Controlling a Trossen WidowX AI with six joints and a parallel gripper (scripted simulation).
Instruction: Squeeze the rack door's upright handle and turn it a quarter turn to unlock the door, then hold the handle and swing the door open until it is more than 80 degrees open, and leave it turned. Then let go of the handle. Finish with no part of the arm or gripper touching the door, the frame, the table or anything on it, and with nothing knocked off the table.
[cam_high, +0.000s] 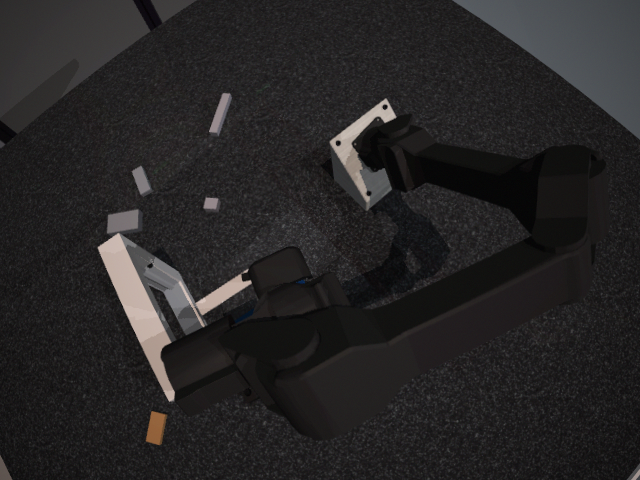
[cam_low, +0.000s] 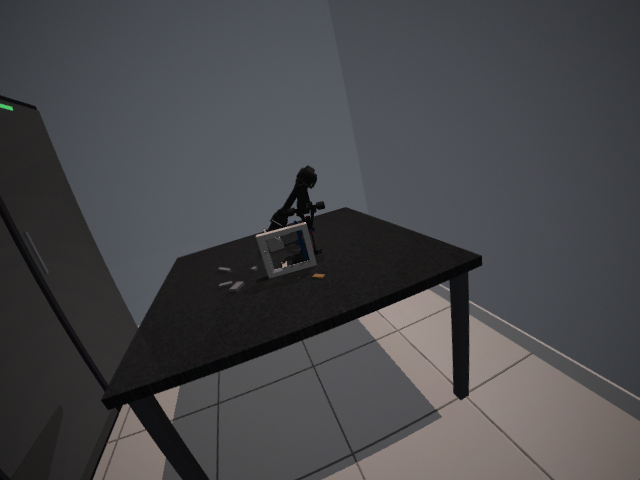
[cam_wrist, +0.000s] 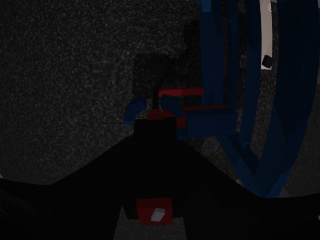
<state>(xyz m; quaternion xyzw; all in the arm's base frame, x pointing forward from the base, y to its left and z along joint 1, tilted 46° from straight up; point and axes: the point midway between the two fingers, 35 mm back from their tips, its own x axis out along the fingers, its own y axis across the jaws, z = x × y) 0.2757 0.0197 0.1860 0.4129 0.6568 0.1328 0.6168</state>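
My gripper tip is now 10 mm short of the upright handle and 20 mm above it. The rest, counted from my gripper tip: grey bar (190 mm behind, 450 mm to the right, 130 mm below); brown block (280 mm ahead, 100 mm to the right, 140 mm below).
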